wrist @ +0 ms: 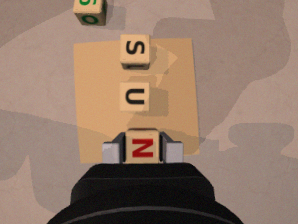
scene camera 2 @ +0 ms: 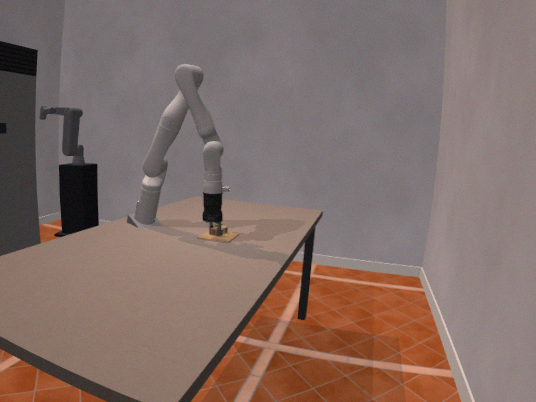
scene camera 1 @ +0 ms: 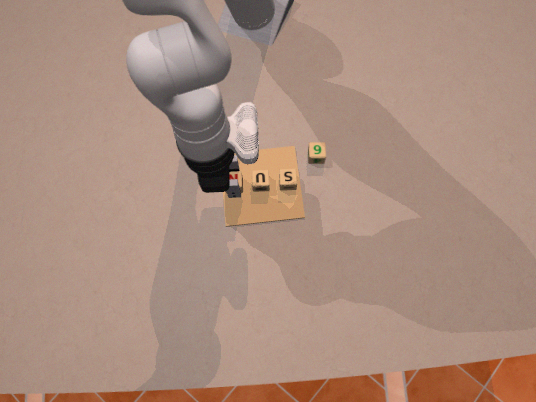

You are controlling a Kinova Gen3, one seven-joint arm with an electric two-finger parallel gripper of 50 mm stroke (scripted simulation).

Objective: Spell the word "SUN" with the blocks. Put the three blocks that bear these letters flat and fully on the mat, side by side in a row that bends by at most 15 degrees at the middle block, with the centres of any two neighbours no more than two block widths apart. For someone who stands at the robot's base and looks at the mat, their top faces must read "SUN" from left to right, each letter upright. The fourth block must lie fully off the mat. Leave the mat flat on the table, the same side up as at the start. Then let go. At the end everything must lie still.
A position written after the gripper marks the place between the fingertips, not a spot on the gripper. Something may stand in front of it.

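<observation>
An S block (wrist: 135,49) and an N block (wrist: 142,144) are visible. The gripper (scene camera 1: 234,185) is visible too; the wrist view also contains the gripper (wrist: 142,142).
</observation>
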